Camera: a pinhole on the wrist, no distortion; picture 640 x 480 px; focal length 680.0 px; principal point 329.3 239.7 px. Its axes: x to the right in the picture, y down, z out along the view. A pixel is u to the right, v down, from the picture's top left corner.
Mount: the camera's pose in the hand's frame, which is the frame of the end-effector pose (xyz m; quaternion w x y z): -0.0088 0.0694 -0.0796 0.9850 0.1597 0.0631 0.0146
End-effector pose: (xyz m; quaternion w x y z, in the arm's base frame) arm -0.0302 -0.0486 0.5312 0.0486 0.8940 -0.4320 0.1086
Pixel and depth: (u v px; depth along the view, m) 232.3 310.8 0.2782
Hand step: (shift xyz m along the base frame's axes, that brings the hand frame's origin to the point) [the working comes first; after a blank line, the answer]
In the camera's frame: -0.0397 0.0291 0.2782

0.0160 -0.0309 -0.1936
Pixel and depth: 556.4 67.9 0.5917
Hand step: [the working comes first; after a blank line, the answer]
In the camera's frame: 0.1976 -0.1495 0.5917

0.4155 -0.1210 -0.3305
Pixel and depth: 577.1 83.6 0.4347
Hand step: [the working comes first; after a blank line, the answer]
In the camera's frame: 0.1584 -0.0998 0.4347

0.2864 -0.1113 -0.2215
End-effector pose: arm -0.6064 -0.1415 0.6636 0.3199 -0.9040 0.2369 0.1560
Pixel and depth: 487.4 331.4 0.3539
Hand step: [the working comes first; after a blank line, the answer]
In the camera's frame: 0.0823 0.0477 0.3539

0.0611 0.1245 -0.2484
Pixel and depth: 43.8 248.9 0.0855
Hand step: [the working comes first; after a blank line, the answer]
In the camera's frame: -0.0359 0.0012 0.0855

-0.0509 -0.0141 -0.0108
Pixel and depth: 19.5 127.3 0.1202
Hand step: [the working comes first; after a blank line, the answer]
In the camera's frame: -0.0548 -0.0199 0.1202

-0.0496 0.0306 -0.0098
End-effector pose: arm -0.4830 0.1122 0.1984 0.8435 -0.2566 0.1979 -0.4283
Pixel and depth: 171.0 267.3 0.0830
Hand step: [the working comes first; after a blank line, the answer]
In the camera's frame: -0.0193 0.0034 0.0830

0.0198 0.0376 -0.0241
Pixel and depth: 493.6 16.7 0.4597
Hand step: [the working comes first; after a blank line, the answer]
In the camera's frame: 0.1111 -0.1508 0.4597

0.1199 -0.1628 0.3399
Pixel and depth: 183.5 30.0 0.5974
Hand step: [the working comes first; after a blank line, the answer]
In the camera's frame: -0.1281 -0.1842 0.5974

0.0263 0.0132 0.5336
